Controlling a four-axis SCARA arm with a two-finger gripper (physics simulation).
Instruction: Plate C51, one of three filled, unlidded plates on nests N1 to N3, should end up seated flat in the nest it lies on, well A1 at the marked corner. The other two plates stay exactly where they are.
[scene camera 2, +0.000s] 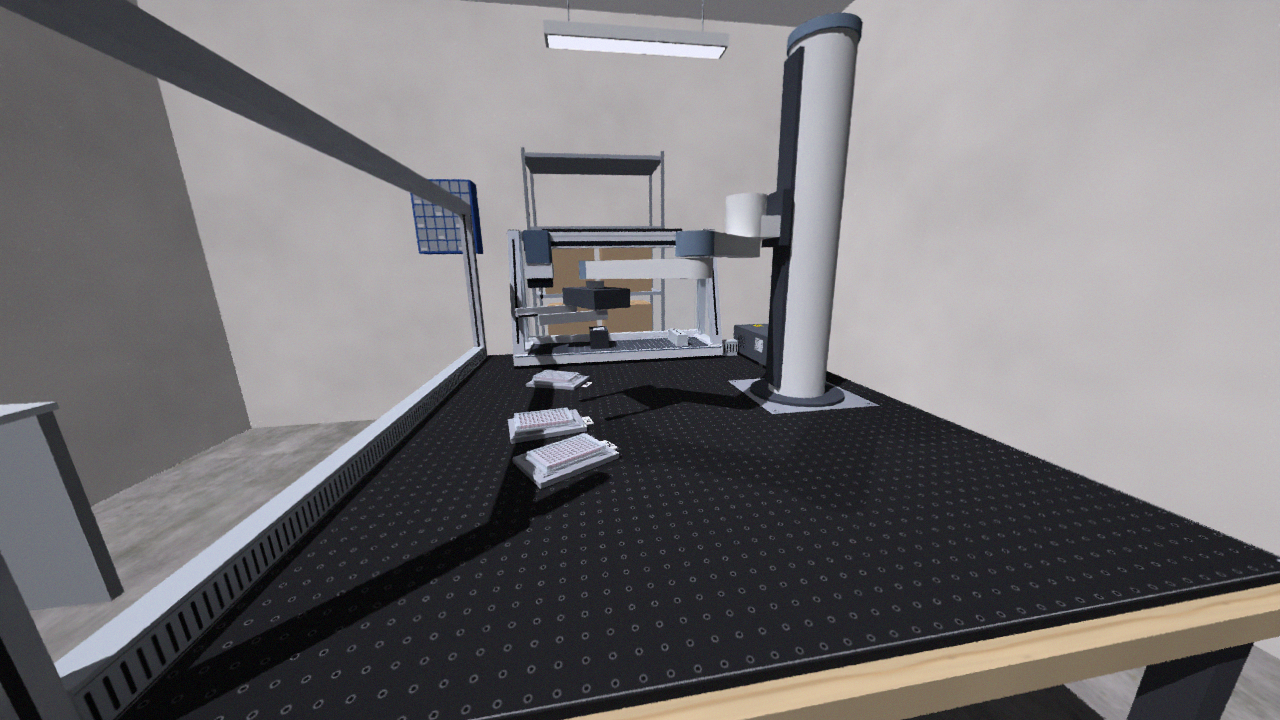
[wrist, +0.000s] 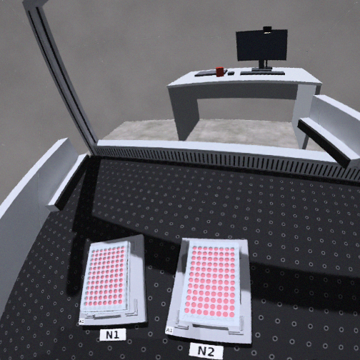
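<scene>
My gripper (scene camera 2: 529, 316) (wrist: 189, 124) is open and empty, its fingers wide apart, above table height and clear of the plates. The N1 plate (scene camera 2: 570, 454) (wrist: 106, 276), with pink wells, lies off-centre to the left on its grey nest (wrist: 139, 280) in the wrist view; a wide strip of nest shows on its right. Whether it is tilted is unclear. The N2 plate (scene camera 2: 546, 420) (wrist: 212, 282) lies roughly centred on its nest (wrist: 245, 290). The N3 plate (scene camera 2: 559, 377) is farther back in the scene view. A1 marks show at the nests' lower left corners in the wrist view. C51 is not readable on any plate.
The arm's column (scene camera 2: 819, 214) stands at the right of the black table (scene camera 2: 716, 555). A framed machine (scene camera 2: 617, 356) stands behind the nests. A slotted rail (scene camera 2: 295, 510) (wrist: 200, 154) runs along the table's edge, with a desk (wrist: 240, 90) beyond it.
</scene>
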